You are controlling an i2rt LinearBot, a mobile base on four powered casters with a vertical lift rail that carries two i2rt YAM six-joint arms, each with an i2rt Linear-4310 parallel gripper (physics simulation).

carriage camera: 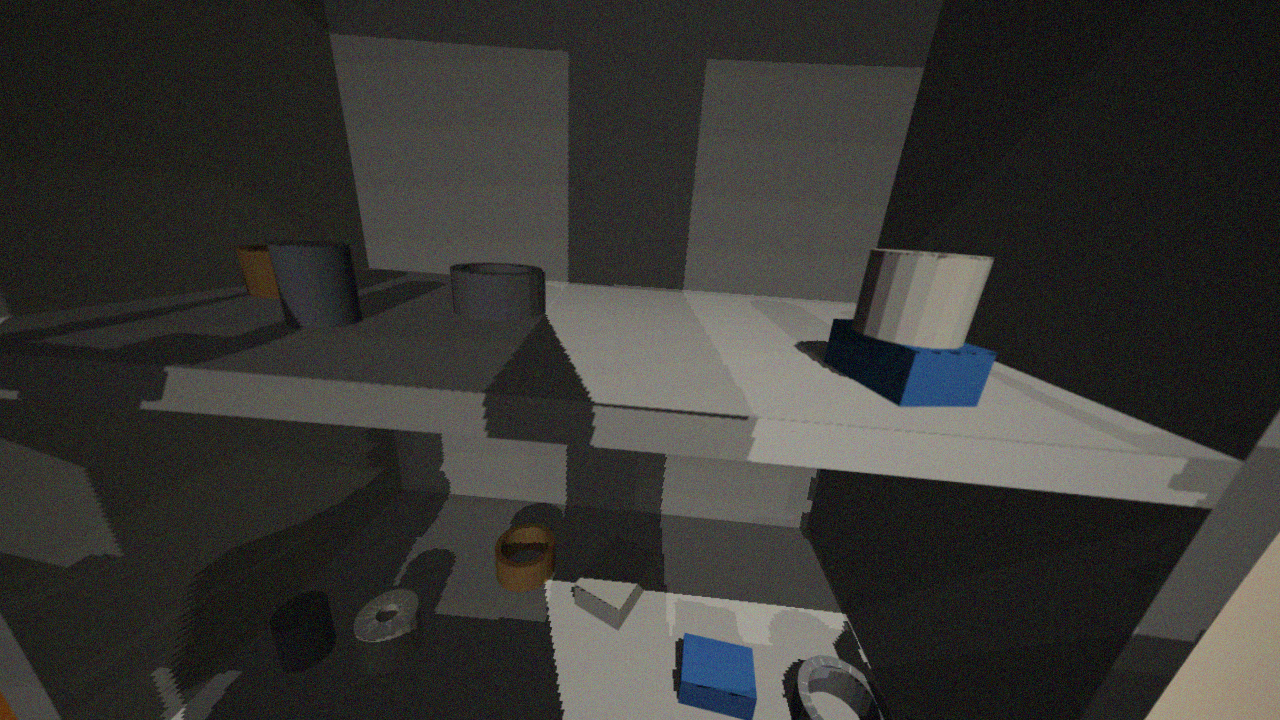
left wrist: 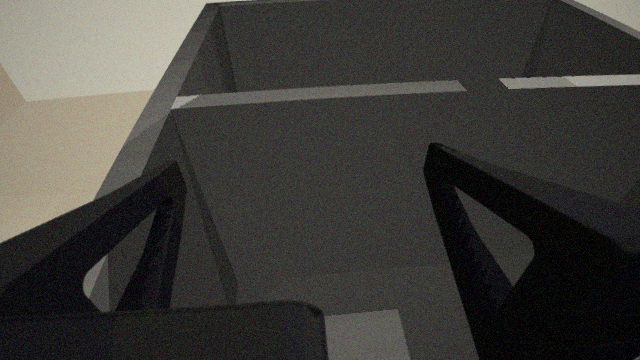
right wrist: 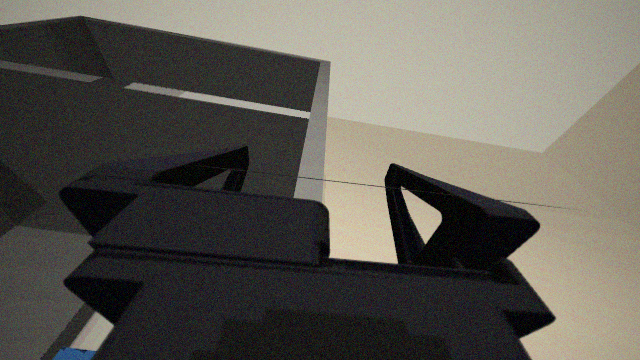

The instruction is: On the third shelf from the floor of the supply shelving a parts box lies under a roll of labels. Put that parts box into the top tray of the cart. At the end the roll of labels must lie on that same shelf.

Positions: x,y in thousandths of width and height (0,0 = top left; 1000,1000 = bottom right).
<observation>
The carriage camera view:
roll of labels: 721,416
roll of labels: 304,876
grey supply shelving: 550,266
</observation>
